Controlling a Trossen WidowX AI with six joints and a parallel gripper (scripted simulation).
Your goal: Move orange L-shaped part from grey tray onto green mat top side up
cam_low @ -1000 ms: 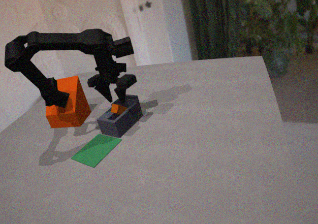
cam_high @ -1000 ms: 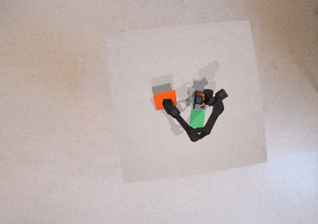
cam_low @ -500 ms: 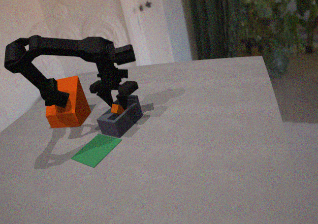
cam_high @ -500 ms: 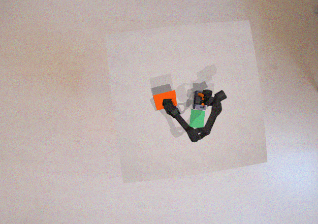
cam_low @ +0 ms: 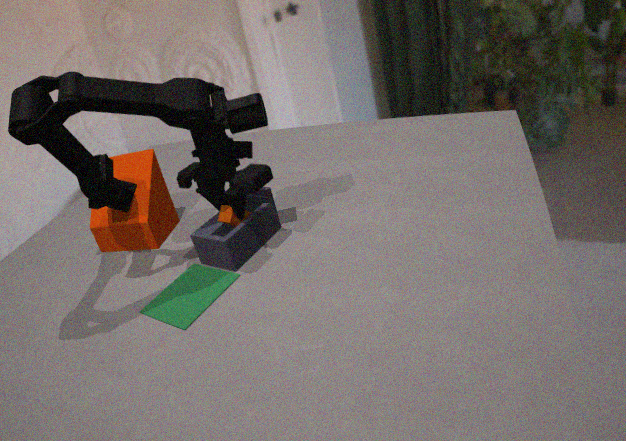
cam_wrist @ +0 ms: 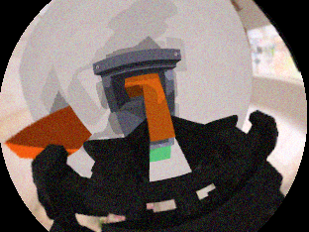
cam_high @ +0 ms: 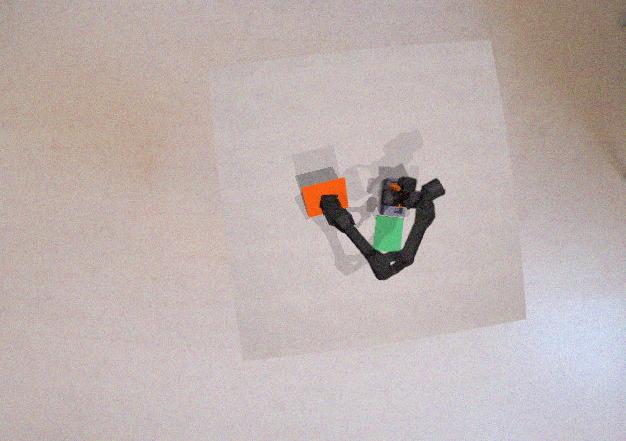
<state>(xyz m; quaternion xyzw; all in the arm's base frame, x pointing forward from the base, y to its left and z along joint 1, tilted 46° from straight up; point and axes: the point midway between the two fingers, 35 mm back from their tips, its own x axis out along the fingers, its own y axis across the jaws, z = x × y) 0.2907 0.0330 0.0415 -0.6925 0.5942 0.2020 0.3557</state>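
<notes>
Right now the green mat is 40 mm behind my gripper tip, 140 mm to the right of it and 80 mm below it. Also, from my gripper tip: orange L-shaped part: 10 mm behind, 30 mm to the left, 30 mm below.
</notes>
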